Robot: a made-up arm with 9 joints.
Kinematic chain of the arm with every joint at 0, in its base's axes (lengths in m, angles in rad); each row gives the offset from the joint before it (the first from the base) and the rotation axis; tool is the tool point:
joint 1: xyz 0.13 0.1 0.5 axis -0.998 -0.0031 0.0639
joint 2: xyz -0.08 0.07 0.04 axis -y
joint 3: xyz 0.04 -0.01 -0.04 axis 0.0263 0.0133 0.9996
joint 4: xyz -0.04 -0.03 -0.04 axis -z
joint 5: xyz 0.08 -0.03 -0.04 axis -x
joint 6: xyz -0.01 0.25 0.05 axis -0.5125 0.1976 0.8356
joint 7: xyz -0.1 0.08 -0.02 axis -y
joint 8: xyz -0.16 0.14 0 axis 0.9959 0.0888 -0.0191
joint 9: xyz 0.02 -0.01 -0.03 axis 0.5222 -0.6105 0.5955
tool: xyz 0 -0.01 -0.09
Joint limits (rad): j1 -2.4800..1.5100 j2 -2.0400..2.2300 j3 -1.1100..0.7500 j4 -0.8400..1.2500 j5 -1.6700..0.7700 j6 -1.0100..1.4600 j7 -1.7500..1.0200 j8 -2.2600..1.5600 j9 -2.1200..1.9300
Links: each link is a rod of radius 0.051 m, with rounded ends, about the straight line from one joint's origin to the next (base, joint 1, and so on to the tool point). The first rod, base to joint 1, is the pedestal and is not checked.
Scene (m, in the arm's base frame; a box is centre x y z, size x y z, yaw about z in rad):
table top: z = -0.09
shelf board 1: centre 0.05 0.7 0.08 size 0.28 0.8 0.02 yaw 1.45
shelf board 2: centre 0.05 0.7 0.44 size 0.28 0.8 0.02 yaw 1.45
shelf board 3: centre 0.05 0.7 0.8 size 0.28 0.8 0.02 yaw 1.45
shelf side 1: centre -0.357 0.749 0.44 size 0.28 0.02 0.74 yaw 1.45
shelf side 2: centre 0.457 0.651 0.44 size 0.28 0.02 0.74 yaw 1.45
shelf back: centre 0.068 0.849 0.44 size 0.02 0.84 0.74 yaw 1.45
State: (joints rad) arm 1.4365 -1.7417 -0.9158 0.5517 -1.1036 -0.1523 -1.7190 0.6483 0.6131
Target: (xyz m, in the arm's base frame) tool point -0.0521 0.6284 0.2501
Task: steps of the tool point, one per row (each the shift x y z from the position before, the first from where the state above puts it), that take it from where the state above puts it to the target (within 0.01 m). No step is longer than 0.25 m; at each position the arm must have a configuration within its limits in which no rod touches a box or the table.
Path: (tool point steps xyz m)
1: -0.0835 -0.1050 -0.0652
2: -0.0851 -0.0856 -0.0164
3: -0.0699 -0.0571 0.0140
4: -0.0460 -0.0302 0.0282
5: 0.1312 0.1609 -0.0012
6: 0.0261 0.1991 -0.0027
7: -0.0821 0.1769 -0.0047
8: -0.1622 0.1021 -0.0078
9: -0.1911 -0.0034 -0.0118
10: 0.0393 0.0927 -0.0060
11: 0.0106 0.0760 0.0085
12: -0.0241 0.0439 -0.0025

